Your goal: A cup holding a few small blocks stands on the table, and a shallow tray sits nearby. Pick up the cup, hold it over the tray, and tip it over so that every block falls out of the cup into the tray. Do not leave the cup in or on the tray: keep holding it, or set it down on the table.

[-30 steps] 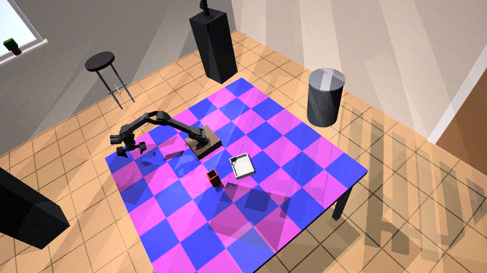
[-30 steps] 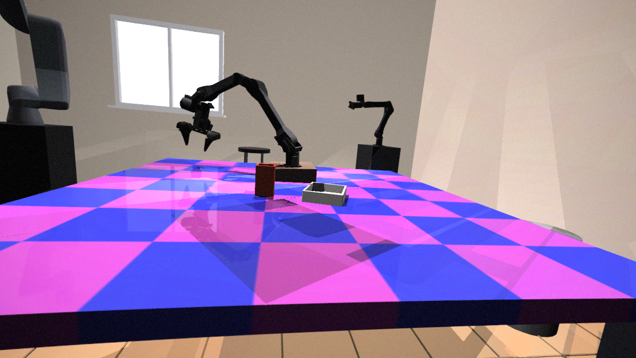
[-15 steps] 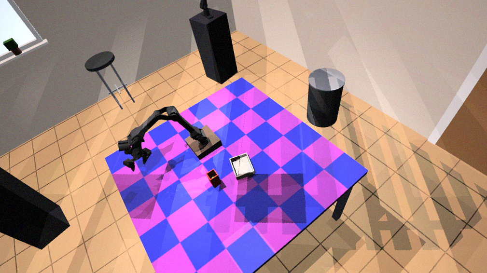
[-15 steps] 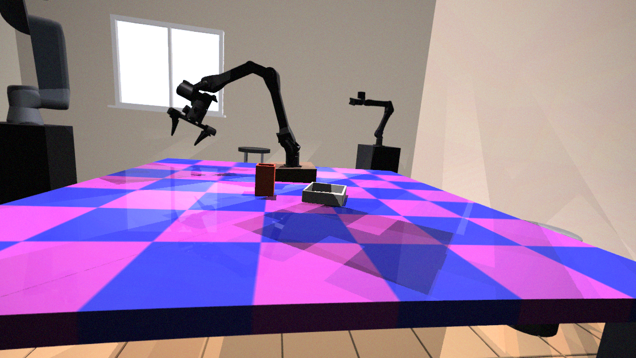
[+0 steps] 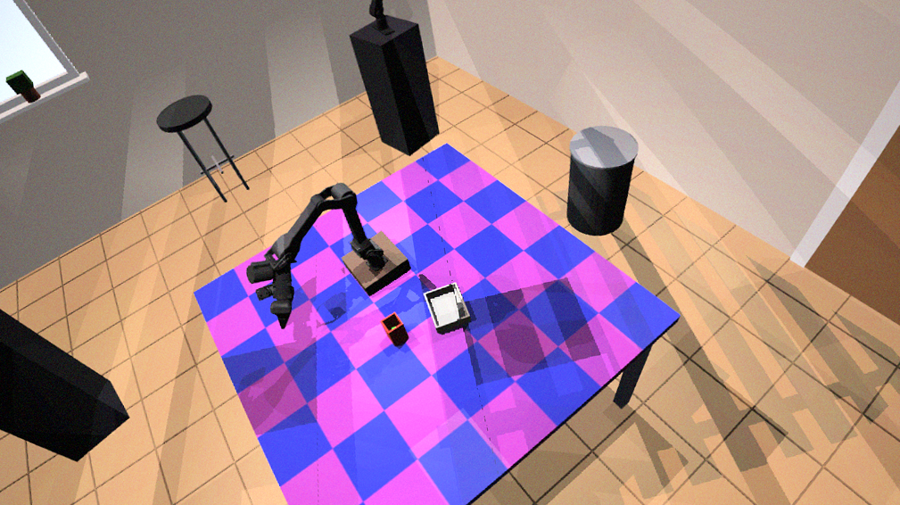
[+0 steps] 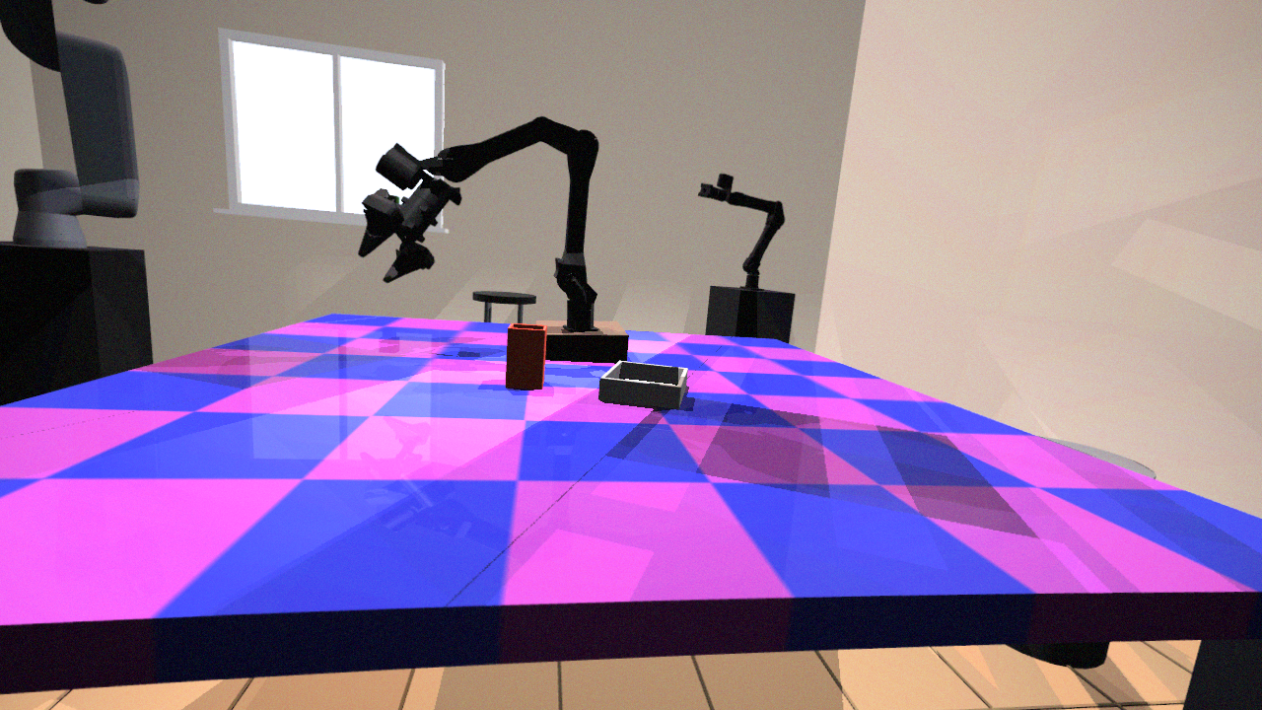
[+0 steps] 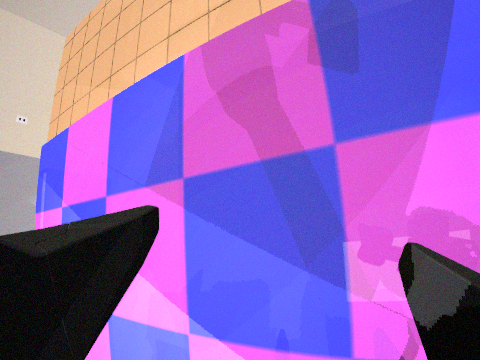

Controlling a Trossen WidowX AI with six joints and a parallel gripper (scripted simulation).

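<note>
Right now the green block is 240 mm to the left of my gripper tip, 240 mm ahead of it and 110 mm below it. The rest, counted from my gripper tip: red square cup: 250 mm to the left, 240 mm ahead, 130 mm below; white shallow tray: 430 mm to the left, 300 mm ahead, 150 mm below.
</note>
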